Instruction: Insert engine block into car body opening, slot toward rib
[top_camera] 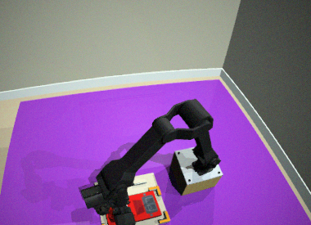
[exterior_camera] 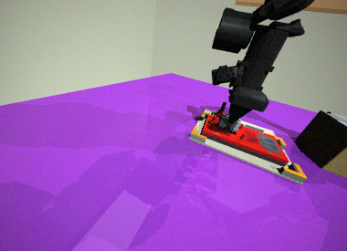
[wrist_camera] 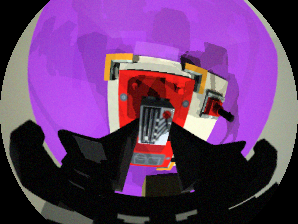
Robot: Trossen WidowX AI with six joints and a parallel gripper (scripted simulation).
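Now: gripper tip 120 mm to the left of the red-and-black post, 20 mm above it and 10 mm short of it. The rest, counted from my gripper tip: dark grey engine block 10 mm below.
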